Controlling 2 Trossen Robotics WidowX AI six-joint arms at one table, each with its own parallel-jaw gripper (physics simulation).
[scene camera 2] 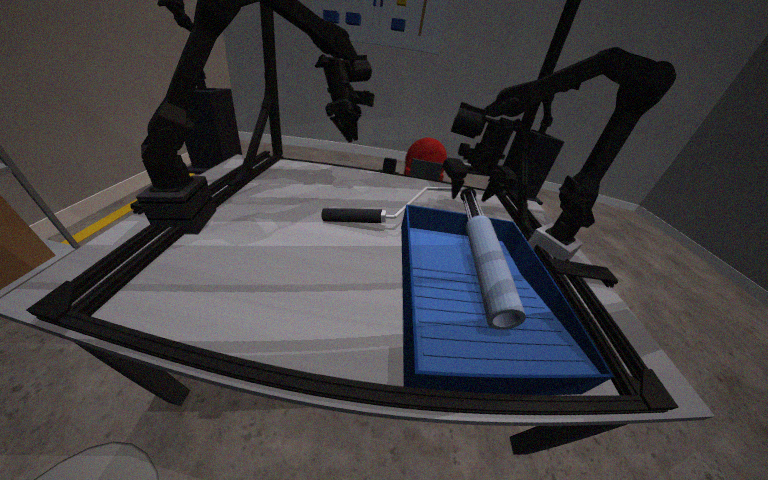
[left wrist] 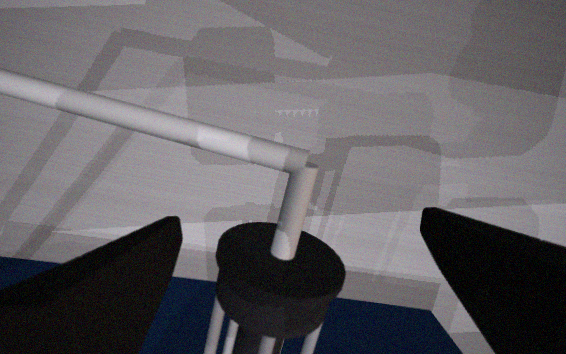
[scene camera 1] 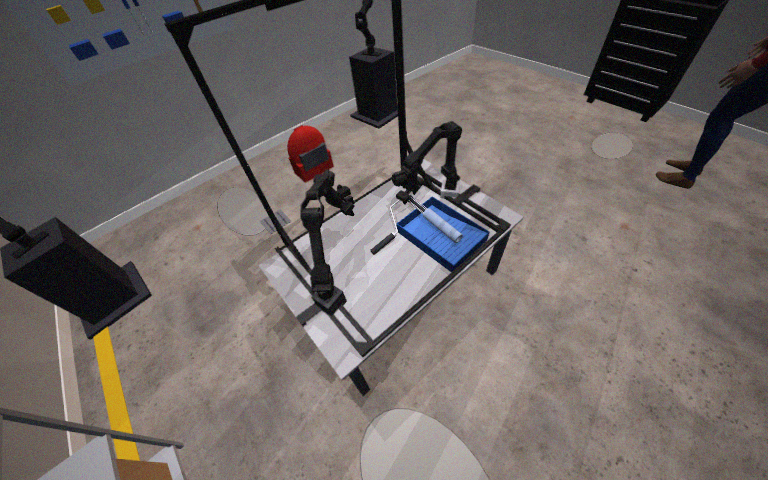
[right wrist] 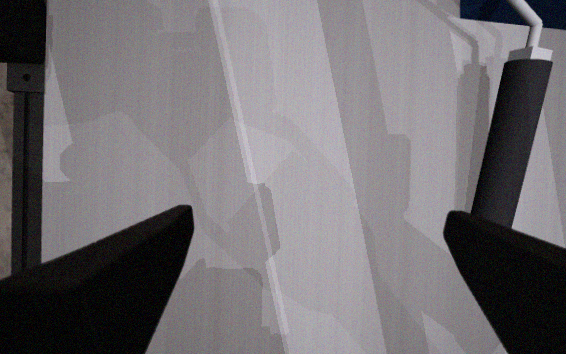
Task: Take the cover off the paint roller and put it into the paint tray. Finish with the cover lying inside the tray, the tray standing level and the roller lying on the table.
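The pale cover lies slanted over the blue tray, still partly on the roller's cage, whose bare rods show behind it. The roller's dark handle lies on the table left of the tray. Its black end cap shows between the fingers in the left wrist view. My left gripper is open, with its fingers either side of the cap and wire. My right gripper is open and empty, above the table's back left part.
A dark metal frame runs around the table. The tray stands at the right, near the frame's front right corner. A dark upright post rises behind the left arm. A red welding helmet shows beyond the back edge.
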